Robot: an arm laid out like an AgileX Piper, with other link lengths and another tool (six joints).
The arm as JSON. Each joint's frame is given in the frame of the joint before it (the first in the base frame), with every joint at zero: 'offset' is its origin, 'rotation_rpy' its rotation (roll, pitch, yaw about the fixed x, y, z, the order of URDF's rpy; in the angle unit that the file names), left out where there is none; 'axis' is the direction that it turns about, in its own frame. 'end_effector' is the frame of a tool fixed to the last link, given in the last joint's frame.
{
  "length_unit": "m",
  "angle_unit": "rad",
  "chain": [
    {
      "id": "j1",
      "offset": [
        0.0,
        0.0,
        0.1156
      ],
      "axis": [
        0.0,
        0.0,
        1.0
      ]
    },
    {
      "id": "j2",
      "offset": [
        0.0,
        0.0,
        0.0
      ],
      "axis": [
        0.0,
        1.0,
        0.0
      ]
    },
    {
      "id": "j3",
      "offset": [
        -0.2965,
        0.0,
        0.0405
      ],
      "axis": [
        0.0,
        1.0,
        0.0
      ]
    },
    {
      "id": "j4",
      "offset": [
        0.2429,
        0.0,
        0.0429
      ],
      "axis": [
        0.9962,
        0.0,
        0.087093
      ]
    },
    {
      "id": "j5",
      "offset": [
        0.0,
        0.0,
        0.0
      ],
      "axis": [
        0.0,
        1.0,
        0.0
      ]
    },
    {
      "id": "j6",
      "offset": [
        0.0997,
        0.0,
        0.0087
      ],
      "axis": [
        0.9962,
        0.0,
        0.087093
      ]
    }
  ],
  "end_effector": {
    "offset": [
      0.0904,
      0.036,
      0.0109
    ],
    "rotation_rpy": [
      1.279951,
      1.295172,
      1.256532
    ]
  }
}
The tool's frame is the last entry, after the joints.
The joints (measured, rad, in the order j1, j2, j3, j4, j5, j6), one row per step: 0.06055 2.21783 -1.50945 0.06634 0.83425 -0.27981; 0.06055 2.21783 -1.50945 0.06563 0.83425 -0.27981; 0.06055 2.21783 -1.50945 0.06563 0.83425 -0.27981; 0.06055 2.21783 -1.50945 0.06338 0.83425 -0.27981; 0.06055 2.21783 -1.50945 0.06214 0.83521 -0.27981; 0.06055 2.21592 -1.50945 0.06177 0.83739 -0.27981; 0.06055 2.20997 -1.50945 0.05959 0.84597 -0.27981; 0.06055 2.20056 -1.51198 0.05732 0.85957 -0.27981; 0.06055 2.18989 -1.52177 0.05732 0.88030 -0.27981; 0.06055 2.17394 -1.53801 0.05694 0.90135 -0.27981; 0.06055 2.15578 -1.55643 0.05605 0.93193 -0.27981; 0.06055 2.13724 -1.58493 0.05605 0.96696 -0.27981; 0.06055 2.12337 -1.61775 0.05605 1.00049 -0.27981; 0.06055 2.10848 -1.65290 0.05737 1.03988 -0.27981
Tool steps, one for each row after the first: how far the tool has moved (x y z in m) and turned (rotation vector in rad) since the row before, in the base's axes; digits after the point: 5 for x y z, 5 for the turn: -0.00001 -0.00010 -0.00003 -0.00058 -0.00003 0.00041; 0.00000 0.00000 0.00000 0.00000 0.00000 0.00000; -0.00004 -0.00033 -0.00008 -0.00183 -0.00011 0.00131; -0.00020 -0.00018 -0.00006 -0.00103 0.00090 0.00077; -0.00023 -0.00005 0.00079 -0.00024 0.00025 0.00032; -0.00108 -0.00032 0.00241 -0.00163 0.00252 0.00168; -0.00094 -0.00029 0.00443 -0.00151 0.00155 0.00195; 0.00002 0.00014 0.00665 0.00065 0.00028 0.00099; 0.00219 0.00021 0.01049 0.00100 -0.01113 0.00122; 0.00087 0.00011 0.01189 0.00047 -0.00603 0.00194; 0.00251 0.00036 0.01458 0.00165 -0.01199 0.00173; 0.00320 0.00038 0.01378 0.00160 -0.01314 0.00170; 0.00216 0.00056 0.01492 0.00272 -0.01057 0.00156
